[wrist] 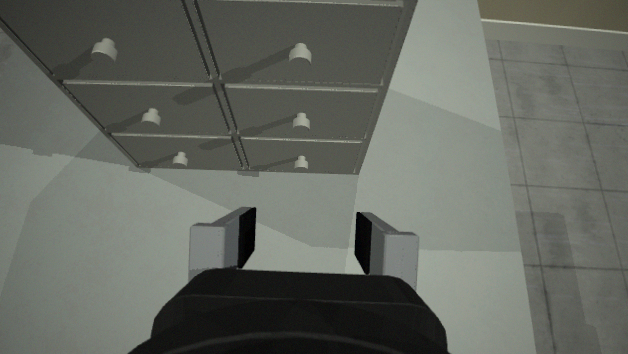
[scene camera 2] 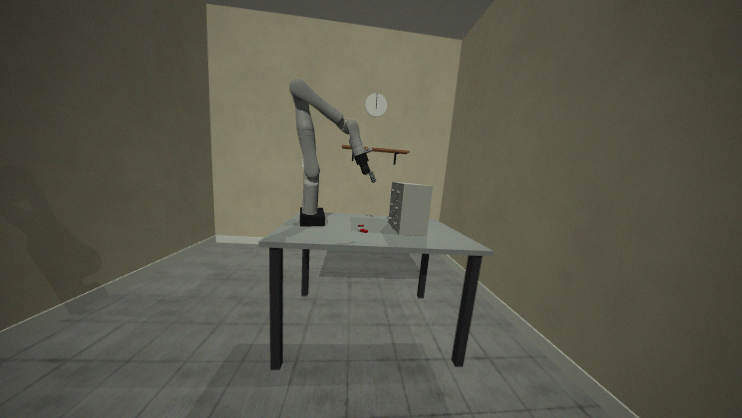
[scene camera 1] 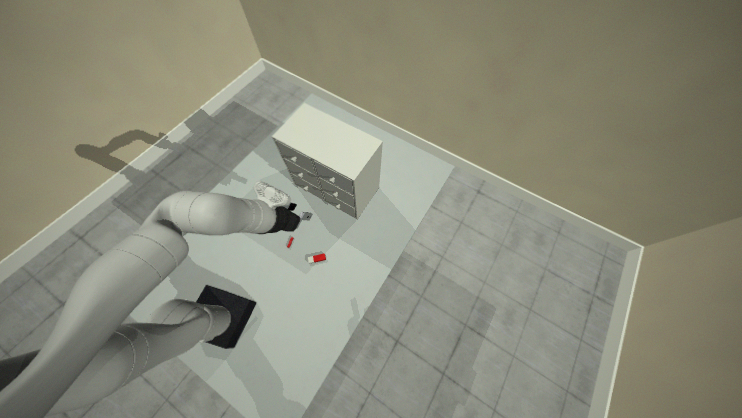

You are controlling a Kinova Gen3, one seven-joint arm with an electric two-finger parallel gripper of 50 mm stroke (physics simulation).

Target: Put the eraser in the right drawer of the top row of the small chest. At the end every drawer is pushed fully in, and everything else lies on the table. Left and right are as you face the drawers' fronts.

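Frame: origin at the arm's base, x ahead, y left, z up, level; metres.
Seen in the pictures: gripper, fingertip midpoint: (wrist: 305, 231) (scene camera 2: 374, 182) (scene camera 1: 302, 211); arm's base at its link origin: (scene camera 2: 310, 212) (scene camera 1: 215, 321).
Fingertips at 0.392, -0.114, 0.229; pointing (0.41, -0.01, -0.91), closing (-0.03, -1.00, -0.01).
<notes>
Offsets run from my fingertips to a thing's middle, as dx, dy, dz. "spot": to the spot under its first point. Level surfaces: height alone.
The eraser {-0.053, -0.029, -0.301} (scene camera 1: 318, 257) (scene camera 2: 363, 231), a red and white block, lies on the table {dz -0.307} (scene camera 1: 311, 321) (scene camera 2: 332, 239) in front of the small chest {+0.258, +0.085, -0.152} (scene camera 1: 327, 140) (scene camera 2: 415, 210) (wrist: 280, 112). It does not show in the wrist view. The chest has three rows of two drawers with pale knobs, and all the fronts look flush. The right drawer of the top row {spot: +0.167, -0.035, -0.058} (scene camera 1: 344, 184) (wrist: 345, 40) looks shut; its upper part is cut off in the wrist view. My gripper (scene camera 1: 306, 217) (scene camera 2: 372, 177) (wrist: 305, 231) is open and empty, tilted towards the chest, high above the table in front of the drawers.
A small red cylinder {-0.051, +0.100, -0.302} (scene camera 1: 290, 241) (scene camera 2: 360, 225) lies on the table near the eraser, on the side towards the left. The arm's black base (scene camera 1: 241, 319) (scene camera 2: 312, 217) stands on the table across from the drawer fronts. A brown shelf (scene camera 2: 386, 150) hangs on the wall behind.
</notes>
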